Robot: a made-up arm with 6 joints. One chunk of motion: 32 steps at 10 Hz.
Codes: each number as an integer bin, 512 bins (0 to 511) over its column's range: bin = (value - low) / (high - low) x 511, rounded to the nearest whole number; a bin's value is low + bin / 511 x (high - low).
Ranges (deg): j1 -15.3..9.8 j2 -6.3..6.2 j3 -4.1..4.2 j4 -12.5..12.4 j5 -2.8..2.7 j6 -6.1..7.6
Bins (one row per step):
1: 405 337 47 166 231 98
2: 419 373 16 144 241 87
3: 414 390 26 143 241 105
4: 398 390 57 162 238 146
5: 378 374 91 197 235 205
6: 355 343 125 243 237 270
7: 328 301 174 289 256 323
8: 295 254 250 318 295 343
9: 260 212 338 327 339 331
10: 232 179 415 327 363 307
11: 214 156 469 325 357 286
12: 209 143 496 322 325 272
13: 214 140 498 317 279 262
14: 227 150 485 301 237 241
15: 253 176 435 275 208 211
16: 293 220 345 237 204 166
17: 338 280 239 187 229 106
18: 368 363 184 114 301 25
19: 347 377 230 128 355 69
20: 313 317 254 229 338 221
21: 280 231 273 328 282 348
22: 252 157 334 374 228 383
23: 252 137 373 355 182 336
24: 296 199 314 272 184 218
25: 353 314 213 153 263 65
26: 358 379 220 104 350 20
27: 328 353 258 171 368 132
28: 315 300 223 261 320 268
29: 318 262 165 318 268 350
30: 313 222 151 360 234 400
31: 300 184 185 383 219 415
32: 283 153 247 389 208 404
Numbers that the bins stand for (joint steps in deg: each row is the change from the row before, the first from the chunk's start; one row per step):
1: 4.593 1.944 -3.337 -4.411 -0.314 -3.473
2: 5.281 2.824 -3.840 -5.483 -0.206 -3.768
3: 5.035 3.240 -3.678 -5.532 -0.206 -3.285
4: 4.250 3.240 -3.174 -4.606 -0.238 -2.186
5: 3.267 2.849 -2.622 -2.901 -0.271 -0.604
6: 2.137 2.090 -2.070 -0.659 -0.249 1.139
7: 0.811 1.063 -1.274 1.582 -0.045 2.560
8: -0.810 -0.087 -0.039 2.995 0.375 3.096
9: -2.529 -1.114 1.390 3.434 0.849 2.774
10: -3.904 -1.921 2.641 3.434 1.107 2.131
11: -4.788 -2.484 3.518 3.337 1.042 1.568
12: -5.034 -2.802 3.956 3.190 0.698 1.192
13: -4.788 -2.875 3.989 2.947 0.203 0.924
14: -4.150 -2.631 3.778 2.167 -0.249 0.361
15: -2.873 -1.995 2.966 0.900 -0.561 -0.443
16: -0.908 -0.918 1.504 -0.951 -0.604 -1.650
17: 1.302 0.549 -0.218 -3.388 -0.335 -3.258
18: 2.776 2.580 -1.111 -6.945 0.440 -5.430
19: 1.744 2.922 -0.364 -6.263 1.021 -4.250
20: 0.074 1.454 0.026 -1.341 0.838 -0.175
21: -1.547 -0.649 0.334 3.483 0.235 3.230
22: -2.922 -2.459 1.325 5.724 -0.346 4.168
23: -2.922 -2.949 1.959 4.798 -0.841 2.908
24: -0.761 -1.432 1.000 0.754 -0.820 -0.255
25: 2.039 1.381 -0.640 -5.045 0.031 -4.357
26: 2.285 2.971 -0.527 -7.432 0.967 -5.564
27: 0.811 2.335 0.091 -4.168 1.161 -2.561
28: 0.173 1.039 -0.478 0.218 0.644 1.085
29: 0.320 0.109 -1.420 2.995 0.085 3.284
30: 0.074 -0.869 -1.647 5.042 -0.281 4.624
31: -0.564 -1.799 -1.095 6.163 -0.443 5.026
32: -1.399 -2.557 -0.088 6.455 -0.561 4.731

